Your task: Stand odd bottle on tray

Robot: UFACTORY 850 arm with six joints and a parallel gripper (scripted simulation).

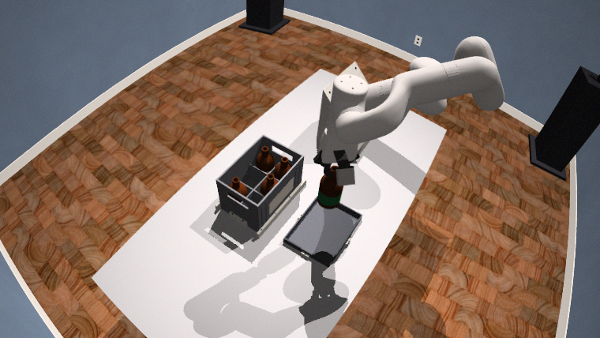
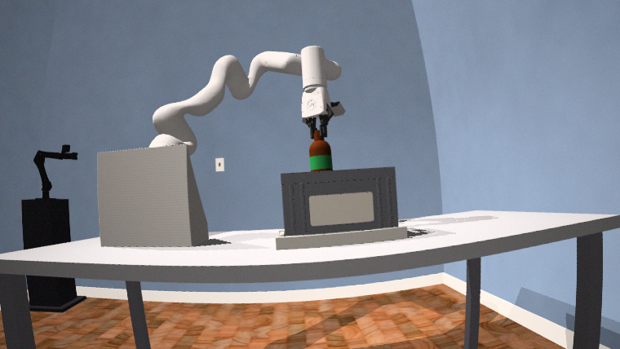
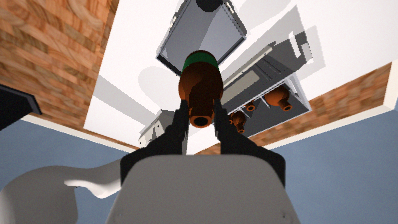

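My hand is 70 mm above the bottle. Round my hand: dark grey crate 20 mm behind, 260 mm to the right, 250 mm below; then dark tray 10 mm to the left, 320 mm below.
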